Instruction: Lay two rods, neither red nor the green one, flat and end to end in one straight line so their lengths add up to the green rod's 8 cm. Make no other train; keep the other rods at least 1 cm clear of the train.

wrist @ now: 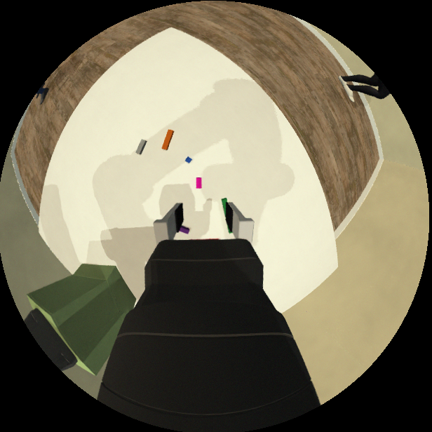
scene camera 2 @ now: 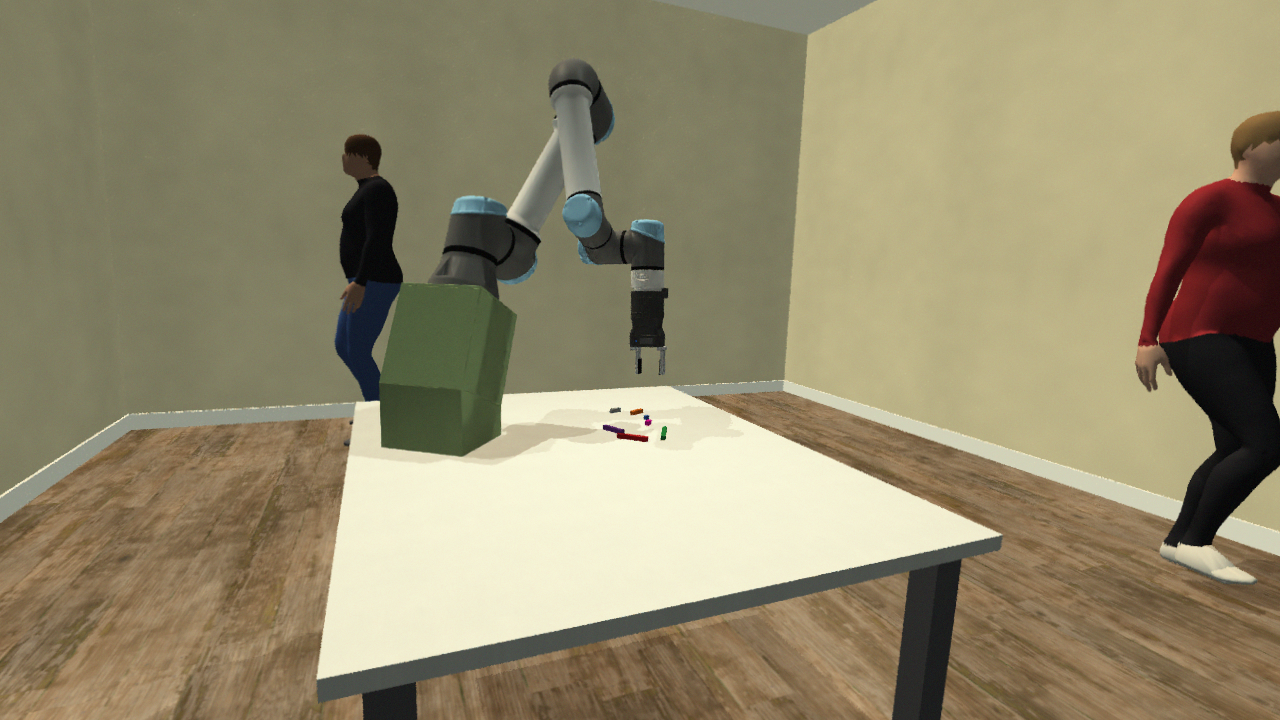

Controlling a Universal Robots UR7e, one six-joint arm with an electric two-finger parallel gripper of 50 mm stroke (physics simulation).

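Seen in the pictures: gripper, fingertip midpoint: (scene camera 2: 650,374); arm's base, origin of the base link: (scene camera 2: 462,299).
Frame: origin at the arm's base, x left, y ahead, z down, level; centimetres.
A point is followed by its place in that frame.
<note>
My gripper (scene camera 2: 649,360) {z 16.5, x -5.5, y 41.7 cm} (wrist: 204,211) is open and empty, high above the table. The green rod (scene camera 2: 664,432) {z 28.1, x -14.3, y 42.2 cm} (wrist: 224,202) lies flat, partly hidden by a finger in the wrist view. The red rod (scene camera 2: 632,437) {z 28.5, x -15.3, y 34.3 cm} lies left of it in the scene view; a sliver shows in the wrist view. The purple rod (scene camera 2: 613,428) {z 28.2, x -8.2, y 32.2 cm} (wrist: 185,230) lies close behind the red one, partly hidden in the wrist view. The magenta rod (scene camera 2: 648,422) {z 28.3, x -4.6, y 42.0 cm} (wrist: 199,183), blue piece (scene camera 2: 646,417) {z 28.5, x 0.7, y 43.4 cm} (wrist: 188,160), orange rod (scene camera 2: 636,411) {z 28.3, x 6.4, y 42.8 cm} (wrist: 168,140) and grey rod (scene camera 2: 614,410) {z 28.5, x 9.2, y 37.8 cm} (wrist: 141,147) lie apart, farther back.
The white table (scene camera 2: 554,537) {z 29.1, x -57.4, y 8.5 cm} (wrist: 165,65) carries the rods. The green pedestal (scene camera 2: 429,367) {z 12.4, x -13.3, y -7.0 cm} (wrist: 80,310) under the arm stands at the table's left. A person in black (scene camera 2: 368,232) stands behind the table, and a person in red (scene camera 2: 1217,259) stands to the right.
</note>
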